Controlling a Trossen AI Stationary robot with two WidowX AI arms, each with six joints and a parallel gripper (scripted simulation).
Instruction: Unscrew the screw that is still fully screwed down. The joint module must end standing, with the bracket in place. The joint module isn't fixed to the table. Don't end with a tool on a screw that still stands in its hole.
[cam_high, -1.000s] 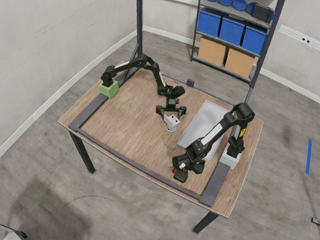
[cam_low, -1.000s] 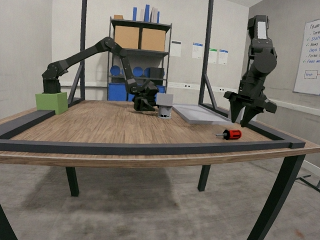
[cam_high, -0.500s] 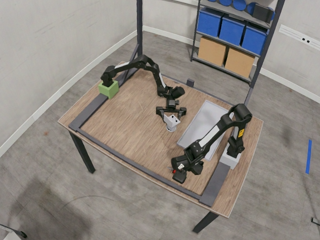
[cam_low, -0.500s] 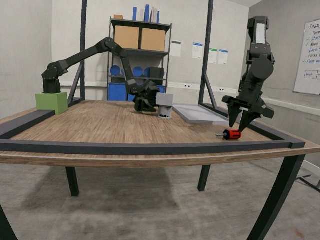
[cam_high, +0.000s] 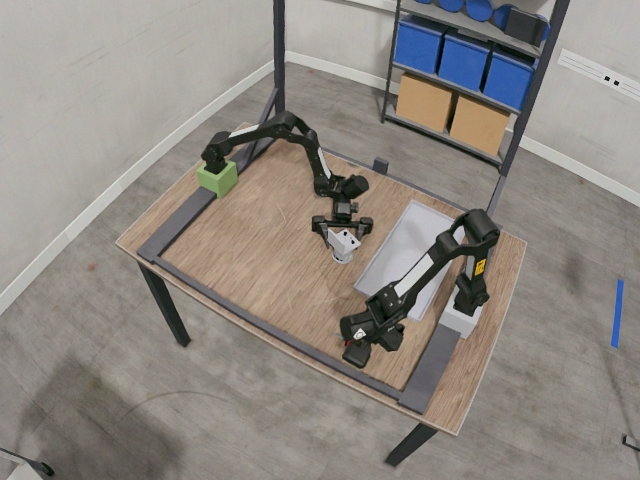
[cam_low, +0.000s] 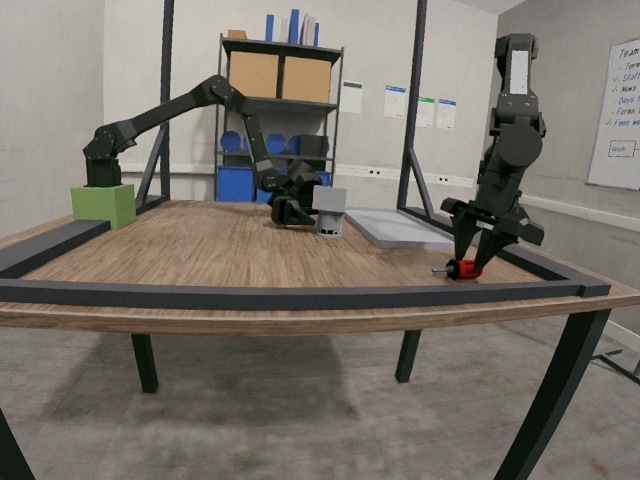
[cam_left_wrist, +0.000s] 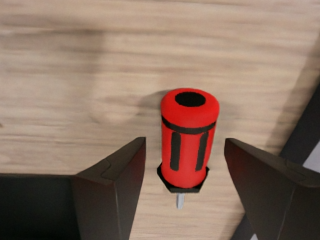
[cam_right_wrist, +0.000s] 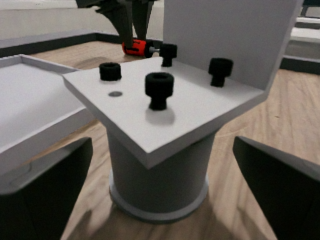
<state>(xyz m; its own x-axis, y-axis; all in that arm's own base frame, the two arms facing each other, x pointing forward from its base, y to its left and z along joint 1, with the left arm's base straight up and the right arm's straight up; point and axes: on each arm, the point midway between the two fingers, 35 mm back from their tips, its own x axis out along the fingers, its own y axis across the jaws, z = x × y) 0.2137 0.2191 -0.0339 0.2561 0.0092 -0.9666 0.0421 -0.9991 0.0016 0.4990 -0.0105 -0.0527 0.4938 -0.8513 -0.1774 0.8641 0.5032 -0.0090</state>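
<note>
Right now my left hand is 40 mm above the red screwdriver and 30 mm to the left of it. From my left hand the other things lie so: grey joint module (240 mm behind, 210 mm to the right, 20 mm below); then dark frame rail (250 mm to the right, 100 mm ahead, 40 mm below); then grey bracket (240 mm behind, 210 mm to the right, 20 mm above).
My right hand is 2 cm short of the grey joint module, 2 cm to the right of it and 1 cm above it. From my right hand the other things lie so: grey bracket 3 cm ahead, 2 cm to the left, 4 cm above; red screwdriver 27 cm ahead, 21 cm to the left, 2 cm below; shallow grey tray 10 cm behind, 21 cm to the left, 3 cm below.
</note>
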